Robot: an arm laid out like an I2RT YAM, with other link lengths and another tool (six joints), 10 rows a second.
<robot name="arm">
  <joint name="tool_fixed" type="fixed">
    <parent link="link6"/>
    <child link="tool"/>
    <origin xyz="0.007 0.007 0.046" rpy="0 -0.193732 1.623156"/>
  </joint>
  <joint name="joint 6" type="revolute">
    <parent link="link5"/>
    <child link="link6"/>
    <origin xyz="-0.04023 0 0.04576" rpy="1.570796 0 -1.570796"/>
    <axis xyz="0 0 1"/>
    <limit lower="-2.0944" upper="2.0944"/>
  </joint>
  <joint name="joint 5" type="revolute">
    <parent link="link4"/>
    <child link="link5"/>
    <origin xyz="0.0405 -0.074 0.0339" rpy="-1.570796 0 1.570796"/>
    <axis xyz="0 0 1"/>
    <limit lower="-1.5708" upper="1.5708"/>
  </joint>
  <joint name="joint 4" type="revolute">
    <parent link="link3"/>
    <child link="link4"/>
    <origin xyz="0.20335 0.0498 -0.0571" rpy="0 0 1.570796"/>
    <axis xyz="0 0 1"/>
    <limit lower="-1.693" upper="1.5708"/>
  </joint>
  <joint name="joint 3" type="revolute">
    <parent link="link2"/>
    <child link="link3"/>
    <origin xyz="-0.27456 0 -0.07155" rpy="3.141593 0 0"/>
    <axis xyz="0 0 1"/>
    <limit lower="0" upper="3.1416"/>
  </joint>
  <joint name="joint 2" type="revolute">
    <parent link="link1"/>
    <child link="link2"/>
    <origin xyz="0.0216 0.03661 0.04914" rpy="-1.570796 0 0"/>
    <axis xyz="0 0 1"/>
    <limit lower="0" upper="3.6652"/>
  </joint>
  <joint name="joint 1" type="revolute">
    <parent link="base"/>
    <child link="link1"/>
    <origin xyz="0 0 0.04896" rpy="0 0 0"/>
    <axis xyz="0 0 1"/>
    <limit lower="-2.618" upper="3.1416"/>
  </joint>
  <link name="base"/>
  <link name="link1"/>
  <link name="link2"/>
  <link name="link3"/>
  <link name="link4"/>
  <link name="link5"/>
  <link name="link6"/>
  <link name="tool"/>
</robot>
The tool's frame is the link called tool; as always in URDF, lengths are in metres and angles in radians.
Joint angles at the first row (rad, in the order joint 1, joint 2, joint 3, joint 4, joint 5, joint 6):
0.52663, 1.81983, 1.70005, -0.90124, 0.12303, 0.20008
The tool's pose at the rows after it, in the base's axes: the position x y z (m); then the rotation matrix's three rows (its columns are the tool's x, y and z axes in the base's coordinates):
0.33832 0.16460 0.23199; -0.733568 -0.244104 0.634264; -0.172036 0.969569 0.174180; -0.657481 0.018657 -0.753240
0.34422 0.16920 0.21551; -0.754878 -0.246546 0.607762; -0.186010 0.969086 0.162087; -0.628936 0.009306 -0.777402
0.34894 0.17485 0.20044; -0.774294 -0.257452 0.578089; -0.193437 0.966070 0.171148; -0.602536 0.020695 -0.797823
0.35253 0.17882 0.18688; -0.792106 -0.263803 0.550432; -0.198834 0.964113 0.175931; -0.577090 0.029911 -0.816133
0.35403 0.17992 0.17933; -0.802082 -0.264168 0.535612; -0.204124 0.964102 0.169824; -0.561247 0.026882 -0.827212
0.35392 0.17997 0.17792; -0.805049 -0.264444 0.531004; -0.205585 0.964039 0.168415; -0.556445 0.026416 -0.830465
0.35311 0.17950 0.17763; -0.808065 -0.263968 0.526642; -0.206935 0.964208 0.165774; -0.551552 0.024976 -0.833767
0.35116 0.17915 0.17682; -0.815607 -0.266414 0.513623; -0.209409 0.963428 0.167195; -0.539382 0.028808 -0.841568
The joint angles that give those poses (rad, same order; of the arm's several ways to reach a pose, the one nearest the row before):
0.52662, 1.86254, 1.69962, -0.89701, 0.12302, 0.20046
0.52893, 1.91024, 1.69967, -0.88788, 0.12151, 0.20048
0.53042, 1.95297, 1.69968, -0.87416, 0.09899, 0.20007
0.53045, 1.99034, 1.69964, -0.86461, 0.08030, 0.20047
0.53043, 2.01057, 1.69966, -0.86384, 0.07801, 0.20046
0.53044, 2.01400, 1.69965, -0.86612, 0.07686, 0.20046
0.53044, 2.01399, 1.69965, -0.87224, 0.07687, 0.20084
0.53044, 2.01440, 1.69969, -0.88485, 0.06885, 0.20084

